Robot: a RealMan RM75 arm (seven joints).
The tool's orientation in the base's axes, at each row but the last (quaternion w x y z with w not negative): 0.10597 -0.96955 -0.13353 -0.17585; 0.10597 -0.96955 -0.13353 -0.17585; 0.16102 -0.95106 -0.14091 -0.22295; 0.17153 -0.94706 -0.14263 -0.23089; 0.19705 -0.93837 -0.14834 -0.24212; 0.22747 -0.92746 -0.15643 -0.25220; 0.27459 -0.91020 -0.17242 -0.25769
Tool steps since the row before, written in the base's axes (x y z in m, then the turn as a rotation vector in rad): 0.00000 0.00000 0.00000 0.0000 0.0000 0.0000; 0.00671 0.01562 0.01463 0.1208 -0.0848 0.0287; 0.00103 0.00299 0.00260 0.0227 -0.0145 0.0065; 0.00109 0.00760 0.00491 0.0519 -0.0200 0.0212; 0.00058 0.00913 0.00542 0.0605 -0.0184 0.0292; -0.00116 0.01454 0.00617 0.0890 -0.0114 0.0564; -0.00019 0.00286 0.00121 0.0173 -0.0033 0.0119
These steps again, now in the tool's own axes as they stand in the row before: 0.00000 0.00000 0.00000 0.0000 0.0000 0.0000; 0.01492 -0.01504 -0.00736 0.1008 0.1111 -0.0099; 0.00269 -0.00300 -0.00071 0.0197 0.0193 -0.0023; 0.00477 -0.00773 -0.00070 0.0507 0.0307 -0.0053; 0.00494 -0.00942 -0.00010 0.0624 0.0301 -0.0077; 0.00492 -0.01491 0.00208 0.1017 0.0264 -0.0138; 0.00102 -0.00284 0.00075 0.0201 0.0056 -0.0040
